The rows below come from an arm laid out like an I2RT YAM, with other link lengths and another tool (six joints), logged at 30 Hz.
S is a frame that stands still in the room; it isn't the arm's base.
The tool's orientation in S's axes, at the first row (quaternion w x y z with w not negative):
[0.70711, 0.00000, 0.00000, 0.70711]
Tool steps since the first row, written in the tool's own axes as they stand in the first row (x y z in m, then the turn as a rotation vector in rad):
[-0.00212, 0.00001, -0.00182, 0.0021, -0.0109, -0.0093]
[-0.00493, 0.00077, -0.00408, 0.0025, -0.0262, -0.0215]
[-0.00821, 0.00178, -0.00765, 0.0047, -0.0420, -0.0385]
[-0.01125, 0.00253, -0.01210, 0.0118, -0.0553, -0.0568]
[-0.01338, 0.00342, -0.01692, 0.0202, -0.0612, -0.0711]
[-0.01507, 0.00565, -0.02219, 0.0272, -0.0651, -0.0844]
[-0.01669, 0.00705, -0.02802, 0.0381, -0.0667, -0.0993]
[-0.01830, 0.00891, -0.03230, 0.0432, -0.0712, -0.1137]
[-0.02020, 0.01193, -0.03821, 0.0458, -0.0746, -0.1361]
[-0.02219, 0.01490, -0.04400, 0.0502, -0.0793, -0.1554]
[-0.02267, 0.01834, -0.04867, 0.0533, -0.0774, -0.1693]
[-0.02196, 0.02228, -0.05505, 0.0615, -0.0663, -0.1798]
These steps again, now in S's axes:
[-0.00001, -0.00212, -0.00182, 0.0109, 0.0021, -0.0093]
[-0.00077, -0.00493, -0.00408, 0.0262, 0.0025, -0.0215]
[-0.00178, -0.00821, -0.00765, 0.0420, 0.0047, -0.0385]
[-0.00253, -0.01125, -0.01210, 0.0553, 0.0118, -0.0568]
[-0.00342, -0.01338, -0.01692, 0.0612, 0.0202, -0.0711]
[-0.00565, -0.01507, -0.02219, 0.0651, 0.0272, -0.0844]
[-0.00705, -0.01669, -0.02802, 0.0667, 0.0381, -0.0993]
[-0.00891, -0.01830, -0.03230, 0.0712, 0.0432, -0.1137]
[-0.01193, -0.02020, -0.03821, 0.0746, 0.0458, -0.1361]
[-0.01490, -0.02219, -0.04400, 0.0793, 0.0502, -0.1554]
[-0.01834, -0.02267, -0.04867, 0.0774, 0.0533, -0.1693]
[-0.02228, -0.02196, -0.05505, 0.0663, 0.0615, -0.1798]

